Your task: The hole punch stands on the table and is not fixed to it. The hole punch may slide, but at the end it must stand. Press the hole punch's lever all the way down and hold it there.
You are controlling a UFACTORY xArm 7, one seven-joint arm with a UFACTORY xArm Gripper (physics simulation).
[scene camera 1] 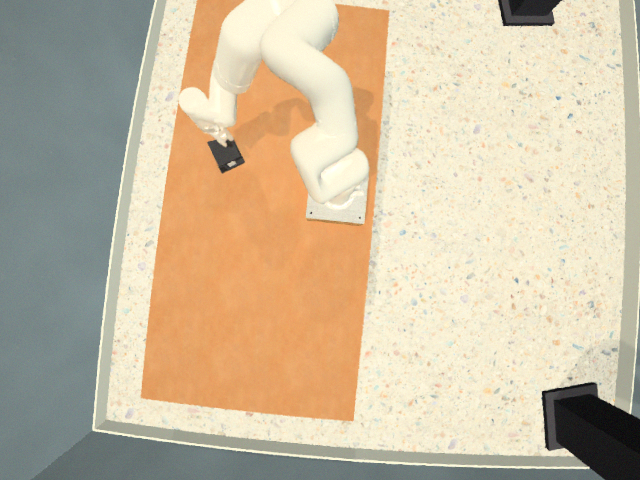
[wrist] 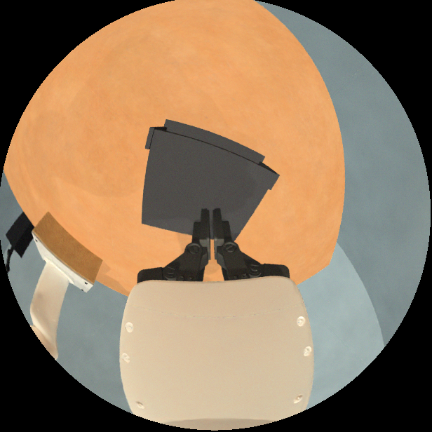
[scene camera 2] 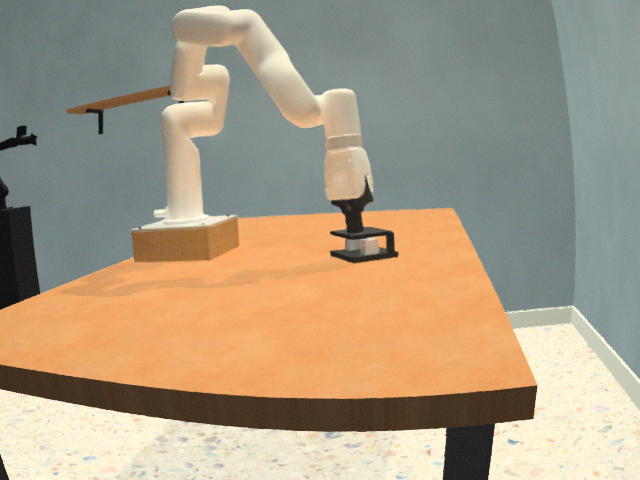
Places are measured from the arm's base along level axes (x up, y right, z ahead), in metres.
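Pixels of known places: gripper, fingertip midpoint: point(scene camera 1: 226, 144) point(scene camera 2: 355, 232); arm's base, link origin: point(scene camera 2: 186, 221).
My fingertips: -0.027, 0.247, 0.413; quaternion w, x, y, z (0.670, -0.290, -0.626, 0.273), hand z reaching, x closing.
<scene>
Ahead of a thing's pixels: the offset from my fingertips to its top centre, as dx, dy, dz. Level surfaces: height alone.
The hole punch @(+0.000, -0.024, +0.017) point(scene camera 1: 225, 155) point(scene camera 2: 364, 254) stands upright on the table, with a dark base, light blocks in the middle and a dark upright at one end. Its lever @(+0.000, -0.022, +0.013) point(scene camera 2: 369, 231) point(wrist: 195, 175) is a flat dark plate on top, about level in the second scene view, with a gap between it and the base. My gripper point(scene camera 2: 355, 230) point(wrist: 211, 219) is shut and empty. It points down, and its fingertips are at the top of the lever near the end away from the upright. They look to touch the lever. In the first scene view the arm partly hides the fingers.
The arm's base stands on a wooden block point(scene camera 2: 170, 245) point(wrist: 75, 247) on the same table @(dx -0.056) point(scene camera 1: 248, 310) point(scene camera 2: 289, 330). A wall shelf point(scene camera 2: 124, 99) is behind the arm. A black stand point(scene camera 2: 15, 253) is at the far left in the second scene view.
</scene>
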